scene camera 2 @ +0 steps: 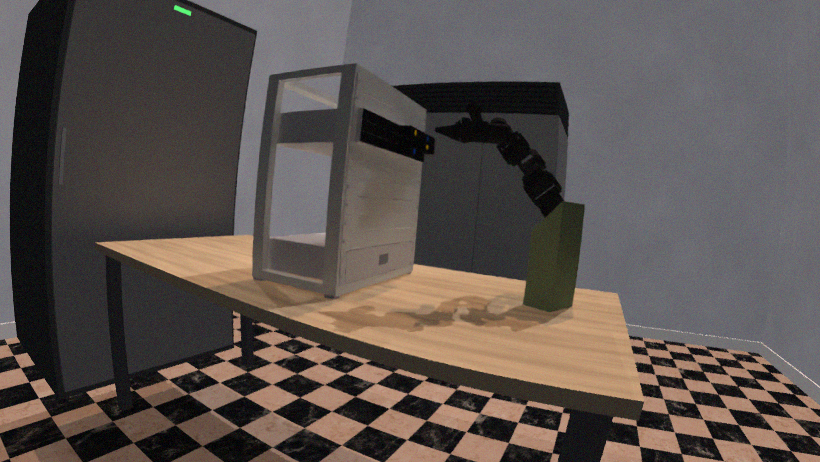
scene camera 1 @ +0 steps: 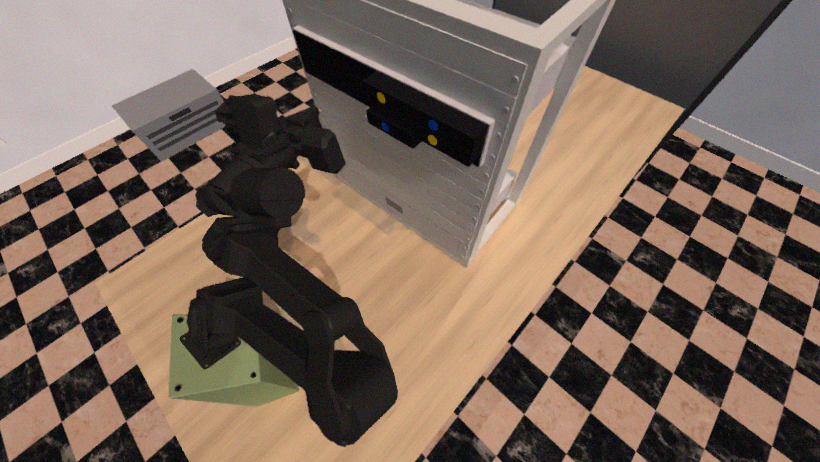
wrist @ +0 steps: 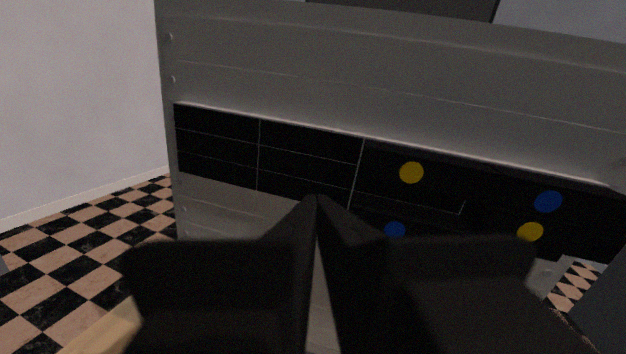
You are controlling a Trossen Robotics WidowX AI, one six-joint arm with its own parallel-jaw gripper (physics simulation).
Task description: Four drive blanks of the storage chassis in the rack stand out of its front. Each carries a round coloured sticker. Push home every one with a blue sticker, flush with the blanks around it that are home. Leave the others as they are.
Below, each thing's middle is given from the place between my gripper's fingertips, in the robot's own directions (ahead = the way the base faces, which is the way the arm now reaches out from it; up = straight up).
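Labels:
Relative to the grey rack [scene camera 1: 427, 109], my hand is 26 cm short of it, 7 cm to the left of it and 17 cm above it.

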